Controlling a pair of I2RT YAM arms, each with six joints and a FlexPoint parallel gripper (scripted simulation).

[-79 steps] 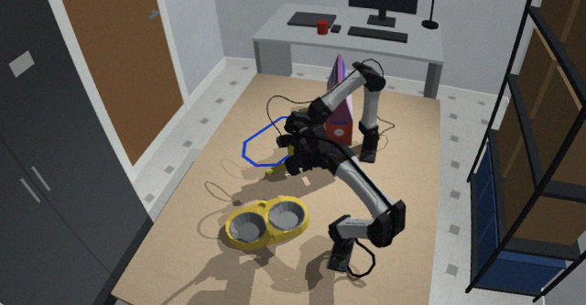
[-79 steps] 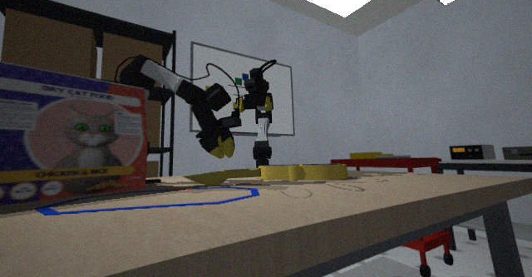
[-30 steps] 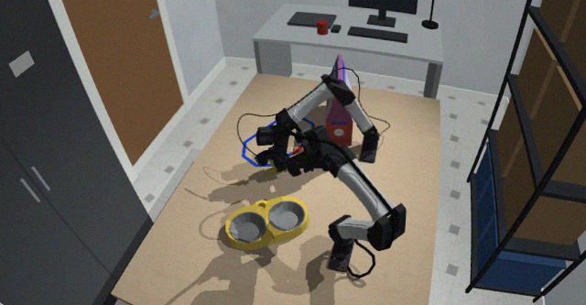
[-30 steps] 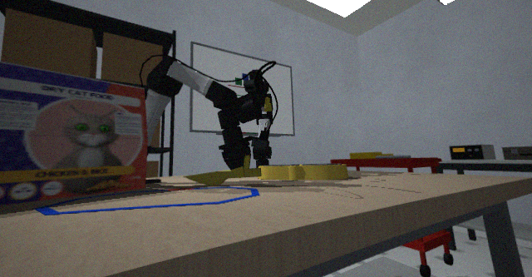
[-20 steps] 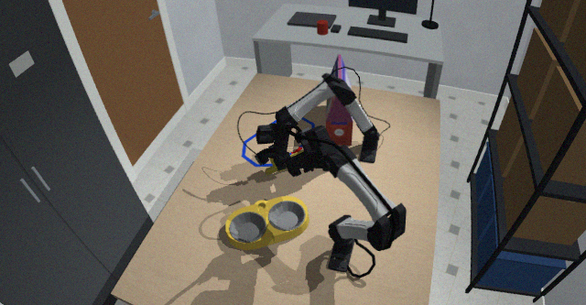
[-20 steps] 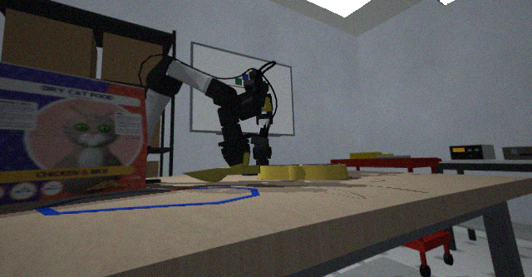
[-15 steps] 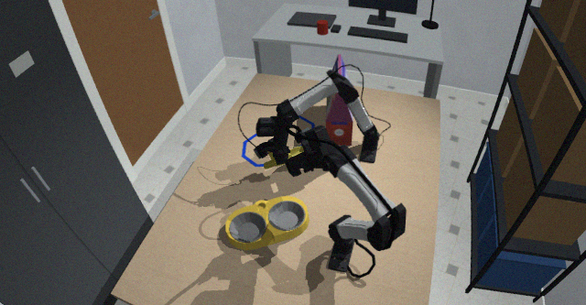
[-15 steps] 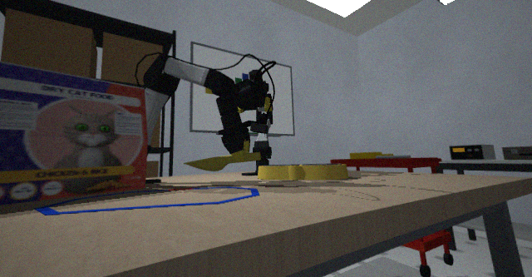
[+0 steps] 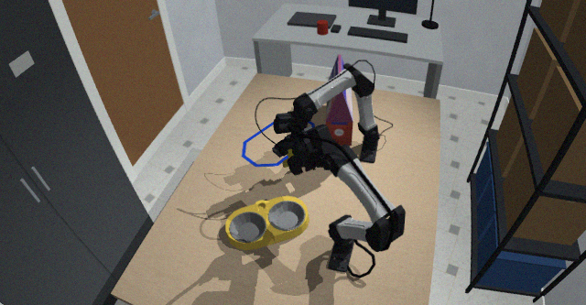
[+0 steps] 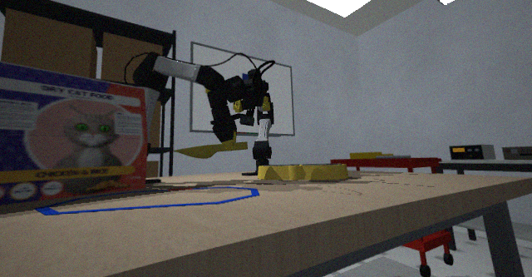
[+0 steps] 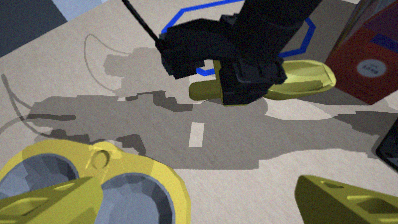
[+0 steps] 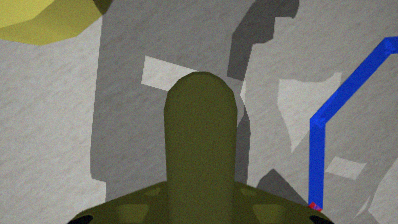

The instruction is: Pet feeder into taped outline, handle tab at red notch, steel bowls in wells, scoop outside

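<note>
The yellow scoop lies 40 mm behind my right hand, 70 mm to the right of it and 10 mm below it. The rest, counted from my right hand: yellow pet feeder (30 mm ahead, 260 mm to the left, 100 mm below); blue taped outline (140 mm ahead, 210 mm to the right, 110 mm below).
The yellow pet feeder lies 12 cm ahead of my left hand, 13 cm to the left of it and 26 cm below it. From my left hand the other things lie so: yellow scoop: 5 cm ahead, 20 cm to the right, 17 cm below; then blue taped outline: 24 cm ahead, 34 cm to the right, 27 cm below.
</note>
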